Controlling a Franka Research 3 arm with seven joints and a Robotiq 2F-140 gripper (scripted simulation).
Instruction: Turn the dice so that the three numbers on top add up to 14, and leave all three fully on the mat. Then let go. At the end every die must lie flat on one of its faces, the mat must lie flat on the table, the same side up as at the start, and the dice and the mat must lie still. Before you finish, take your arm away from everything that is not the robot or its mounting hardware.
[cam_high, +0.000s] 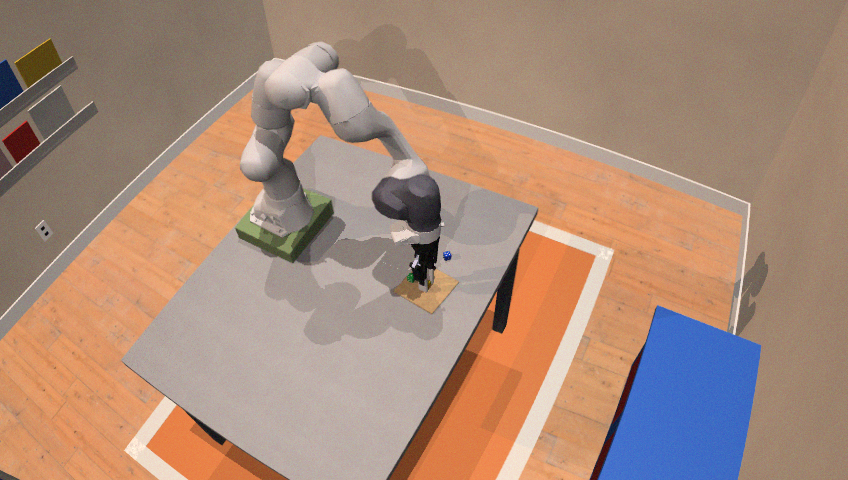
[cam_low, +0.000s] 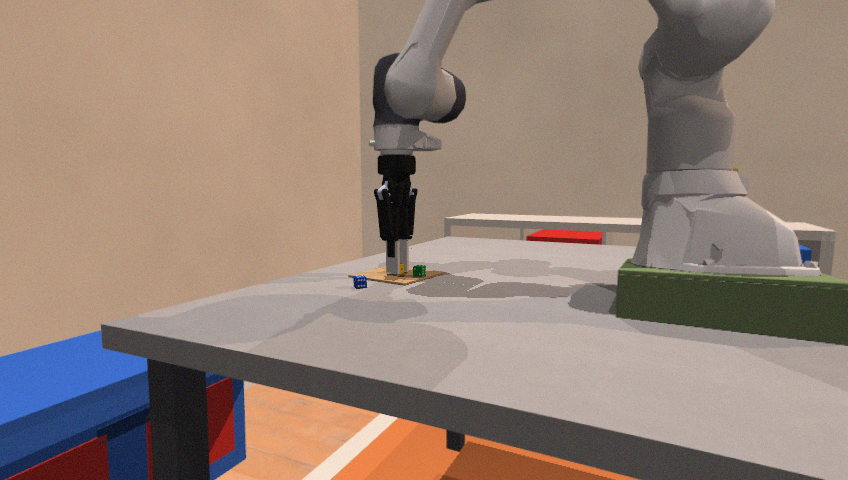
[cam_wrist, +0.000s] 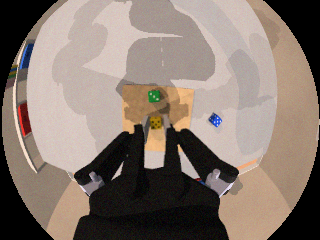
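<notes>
Right now the yellow die is 3 cm below my hand. Round my hand: tan mat (4 cm below); blue die (3 cm ahead, 12 cm to the left, 3 cm below); green die (5 cm behind, 1 cm to the left, 3 cm below).
</notes>
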